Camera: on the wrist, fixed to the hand. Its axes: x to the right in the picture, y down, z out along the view.
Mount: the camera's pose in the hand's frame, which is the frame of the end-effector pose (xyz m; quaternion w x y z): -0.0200 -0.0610 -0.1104 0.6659 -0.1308 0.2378 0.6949
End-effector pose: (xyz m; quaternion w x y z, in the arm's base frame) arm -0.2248 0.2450 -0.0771 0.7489 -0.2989 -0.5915 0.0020
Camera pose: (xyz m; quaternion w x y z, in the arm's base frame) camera -0.1543 0.1386 -0.0808 0.5989 -0.7085 -0.0083 0.3733
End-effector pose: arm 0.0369 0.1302 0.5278 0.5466 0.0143 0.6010 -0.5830
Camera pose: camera -0.0657 0.2022 0.5525 0.6281 0.4943 0.5965 0.0736
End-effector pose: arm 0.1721 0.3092 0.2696 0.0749 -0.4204 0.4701 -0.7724
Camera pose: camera 0.1224 0.4260 0.2836 0.4199 0.2206 0.7240 -0.5008
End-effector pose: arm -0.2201 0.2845 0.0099 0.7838 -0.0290 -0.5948 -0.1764
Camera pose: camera -0.1419 0.2041 -0.0511 0.7821 -0.4932 -0.1665 0.3425
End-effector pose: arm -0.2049 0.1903 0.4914 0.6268 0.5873 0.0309 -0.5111
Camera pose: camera -0.1937 0.3001 0.4272 0.8420 0.4521 -0.1716 0.2389
